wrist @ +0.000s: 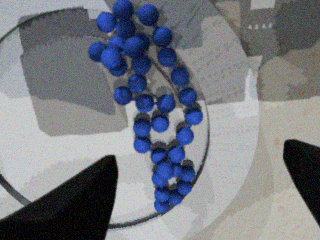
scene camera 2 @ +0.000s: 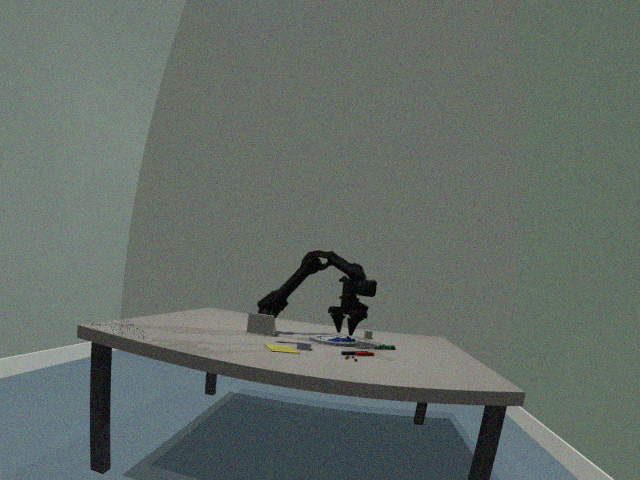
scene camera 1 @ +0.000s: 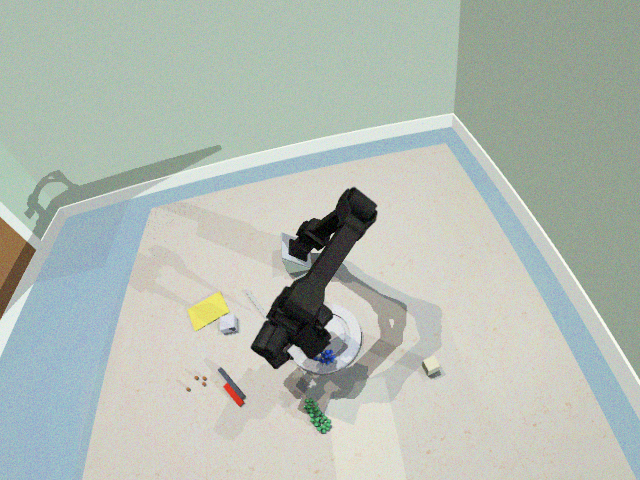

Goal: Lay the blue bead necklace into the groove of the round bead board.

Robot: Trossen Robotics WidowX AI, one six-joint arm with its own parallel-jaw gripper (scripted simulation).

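I can see my gripper in scene camera 1 [303,347], and the wrist view and scene camera 2 show my gripper as well. On my gripper, [wrist: 88,198] and [scene camera 2: 341,324] are one and the same spot.
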